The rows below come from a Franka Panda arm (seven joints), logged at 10 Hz.
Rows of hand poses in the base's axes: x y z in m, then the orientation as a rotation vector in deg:
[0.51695 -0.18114 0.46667 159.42 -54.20 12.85]
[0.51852 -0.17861 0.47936 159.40 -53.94 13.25]
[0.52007 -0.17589 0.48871 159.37 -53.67 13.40]
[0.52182 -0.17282 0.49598 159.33 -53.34 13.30]
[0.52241 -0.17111 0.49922 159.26 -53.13 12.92]
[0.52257 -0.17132 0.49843 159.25 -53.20 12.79]
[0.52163 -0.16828 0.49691 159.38 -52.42 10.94]
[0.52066 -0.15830 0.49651 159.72 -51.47 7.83]
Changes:
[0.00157 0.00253 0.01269 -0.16 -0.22 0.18]
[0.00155 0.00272 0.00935 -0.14 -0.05 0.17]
[0.00175 0.00307 0.00727 -0.13 0.13 0.18]
[0.00059 0.00171 0.00324 -0.08 0.30 0.08]
[0.00016 -0.00021 -0.00079 0.03 0.08 -0.06]
[-0.00094 0.00304 -0.00152 0.14 1.31 0.38]
[-0.00097 0.00998 -0.00040 0.51 2.11 0.45]

